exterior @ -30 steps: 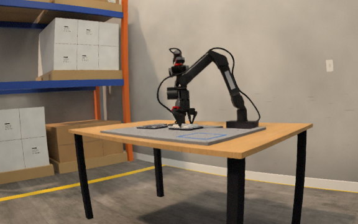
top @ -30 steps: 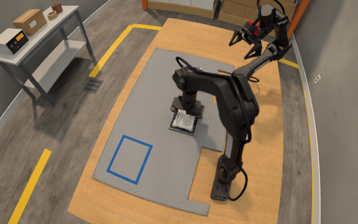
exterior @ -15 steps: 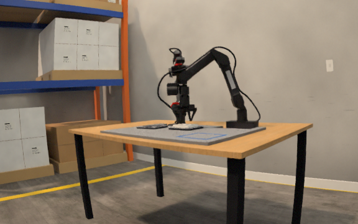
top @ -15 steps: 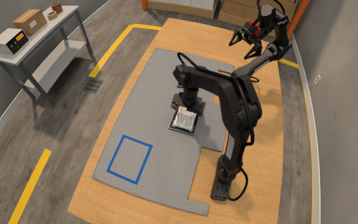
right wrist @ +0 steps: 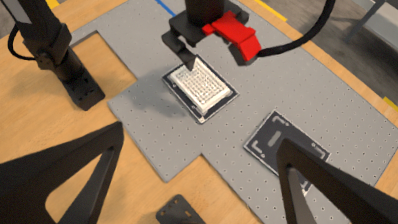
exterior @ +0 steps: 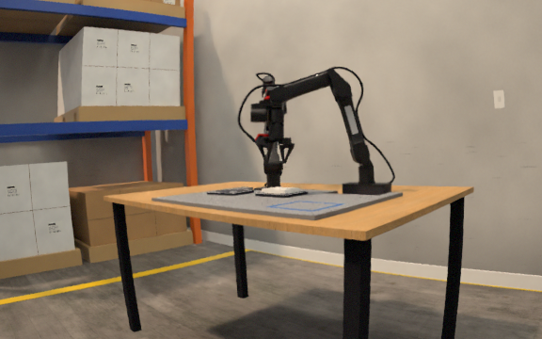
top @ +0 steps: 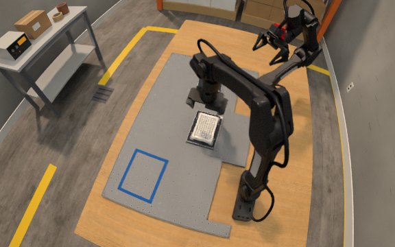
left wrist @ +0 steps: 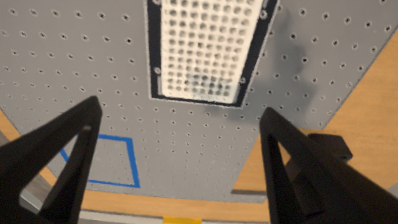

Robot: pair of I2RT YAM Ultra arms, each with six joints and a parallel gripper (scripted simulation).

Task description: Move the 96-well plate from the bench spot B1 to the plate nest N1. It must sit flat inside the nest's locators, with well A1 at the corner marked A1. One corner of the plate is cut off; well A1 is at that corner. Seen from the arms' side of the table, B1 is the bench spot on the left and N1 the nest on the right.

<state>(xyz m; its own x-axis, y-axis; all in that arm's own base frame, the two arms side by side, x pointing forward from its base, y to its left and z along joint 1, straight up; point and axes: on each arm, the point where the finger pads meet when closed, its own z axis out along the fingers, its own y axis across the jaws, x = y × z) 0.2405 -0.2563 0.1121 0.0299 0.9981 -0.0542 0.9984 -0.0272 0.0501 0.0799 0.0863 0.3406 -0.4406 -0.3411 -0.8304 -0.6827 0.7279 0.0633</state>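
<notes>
My right gripper is now 15 cm short of the white 96-well plate, 17 cm to the right of it and 31 cm above it. Also, from my right hand: black plate nest: 19 cm ahead, 8 cm to the right, 32 cm below.
</notes>
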